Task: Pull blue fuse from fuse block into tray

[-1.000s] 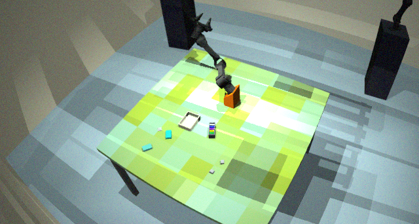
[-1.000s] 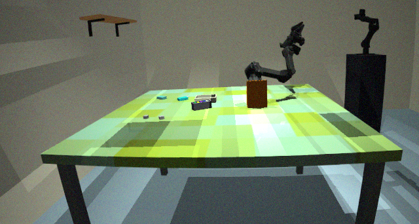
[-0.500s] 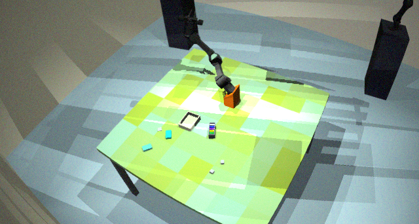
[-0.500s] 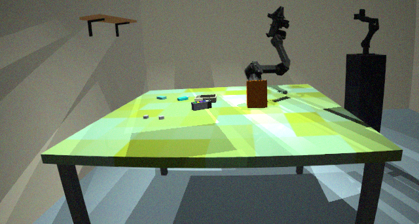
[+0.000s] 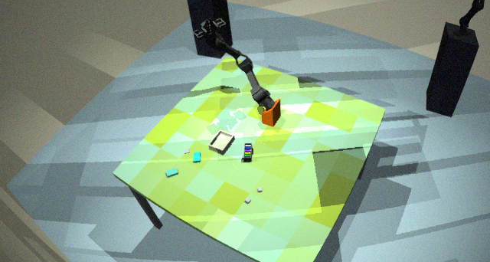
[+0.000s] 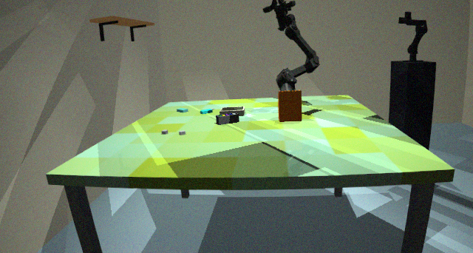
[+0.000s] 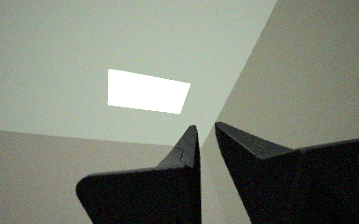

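Now: the white tray 29 cm ahead of my gripper tip, 14 cm to the left of it and 67 cm below it.
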